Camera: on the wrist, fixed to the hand. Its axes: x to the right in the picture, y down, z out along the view.
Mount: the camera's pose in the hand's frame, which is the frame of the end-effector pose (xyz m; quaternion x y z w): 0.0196 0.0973 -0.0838 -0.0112 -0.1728 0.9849 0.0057
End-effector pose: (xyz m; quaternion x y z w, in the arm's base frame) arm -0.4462 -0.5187 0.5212 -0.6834 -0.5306 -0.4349 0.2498
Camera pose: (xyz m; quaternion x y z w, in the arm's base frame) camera -0.3809 -0.6064 0.5914 -0.6044 0.6317 0.3557 0.3304
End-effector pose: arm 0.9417 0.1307 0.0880 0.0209 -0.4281 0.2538 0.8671
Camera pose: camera 0.9683 0.2449 0.0321 0.3874 0.1757 -0.8470 0.3188
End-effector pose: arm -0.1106 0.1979 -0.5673 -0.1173 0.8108 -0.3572 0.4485
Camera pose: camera -0.1771 0.2974 -0.6178 0.7312 0.0467 0.4691 0.4932
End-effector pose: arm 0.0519 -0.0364 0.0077 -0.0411 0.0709 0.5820 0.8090
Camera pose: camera -0.0398 0.0005 -0.0766 -0.1611 0.1054 -0.8080 0.5568
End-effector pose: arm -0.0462 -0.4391 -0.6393 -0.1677 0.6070 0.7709 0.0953
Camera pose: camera -0.0865 -0.5451 -0.5760 -0.7290 -0.1435 -0.1340 0.6557
